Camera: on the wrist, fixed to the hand. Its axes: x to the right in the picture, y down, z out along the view.
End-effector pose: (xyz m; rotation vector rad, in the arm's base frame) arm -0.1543 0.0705 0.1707 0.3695 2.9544 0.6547
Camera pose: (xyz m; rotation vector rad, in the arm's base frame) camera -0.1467 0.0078 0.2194 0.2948 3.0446 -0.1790
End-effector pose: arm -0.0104 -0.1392 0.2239 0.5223 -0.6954 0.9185
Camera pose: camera 0.0283 -0.1235 0.1559 1.0445 -0.4488 1.0278
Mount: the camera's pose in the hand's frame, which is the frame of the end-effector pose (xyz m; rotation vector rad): -0.0252 -0.0327 -0.0683 0.5455 -0.0385 -0.0773
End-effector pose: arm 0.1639 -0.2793 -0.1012 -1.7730 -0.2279 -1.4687
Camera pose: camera 0.0860 -0.2948 -0.1085 -1.3582 -0.6567 -1.2697
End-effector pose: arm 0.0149 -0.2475 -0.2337 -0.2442 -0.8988 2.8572
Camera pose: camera 0.0555 -0.1875 -0.2672 -0.0884 -0.1054 2.9019
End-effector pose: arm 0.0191 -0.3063 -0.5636 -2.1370 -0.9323 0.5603
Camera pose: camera 0.0311 -0.3404 -0.4924 -1.6001 -0.7695 0.7237
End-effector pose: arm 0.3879 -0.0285 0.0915 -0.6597 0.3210 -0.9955
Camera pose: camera 0.3165 -0.0440 0.0593 -0.1951 -0.0172 -1.0833
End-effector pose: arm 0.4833 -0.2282 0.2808 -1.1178 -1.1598 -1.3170
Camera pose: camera 0.4508 -0.2926 0.2466 -0.7046 -1.4878 -0.9491
